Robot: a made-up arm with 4 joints. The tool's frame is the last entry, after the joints.
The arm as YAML. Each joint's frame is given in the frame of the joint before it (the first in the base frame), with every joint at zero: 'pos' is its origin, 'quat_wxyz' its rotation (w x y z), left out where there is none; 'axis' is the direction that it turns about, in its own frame. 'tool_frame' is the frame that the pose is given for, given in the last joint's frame.
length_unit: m
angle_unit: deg
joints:
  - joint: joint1
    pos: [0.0, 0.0, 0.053]
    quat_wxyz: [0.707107, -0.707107, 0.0, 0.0]
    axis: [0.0, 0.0, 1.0]
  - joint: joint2
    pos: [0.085, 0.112, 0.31]
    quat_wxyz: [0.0, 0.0, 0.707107, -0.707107]
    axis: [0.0, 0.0, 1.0]
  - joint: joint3
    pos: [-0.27, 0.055, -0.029]
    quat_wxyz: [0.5, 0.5, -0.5, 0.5]
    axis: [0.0, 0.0, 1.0]
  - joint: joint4
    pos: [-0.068, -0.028, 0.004]
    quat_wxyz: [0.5, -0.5, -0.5, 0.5]
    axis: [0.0, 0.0, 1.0]
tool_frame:
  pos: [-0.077, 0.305, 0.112]
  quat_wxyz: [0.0, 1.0, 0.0, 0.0]
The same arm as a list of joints. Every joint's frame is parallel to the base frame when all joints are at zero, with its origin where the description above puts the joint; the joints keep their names.
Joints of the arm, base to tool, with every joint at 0 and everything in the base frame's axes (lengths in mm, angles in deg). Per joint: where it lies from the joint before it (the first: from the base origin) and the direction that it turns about. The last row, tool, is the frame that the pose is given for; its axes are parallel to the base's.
joint1: origin 0.0 0.0 53.0 axis +y
joint2: origin 85.0 310.0 -112.0 axis +z
joint3: origin 270.0 -55.0 -29.0 axis +y
joint4: origin -28.0 4.0 -68.0 axis -z
tool: origin -77.0 -305.0 -112.0

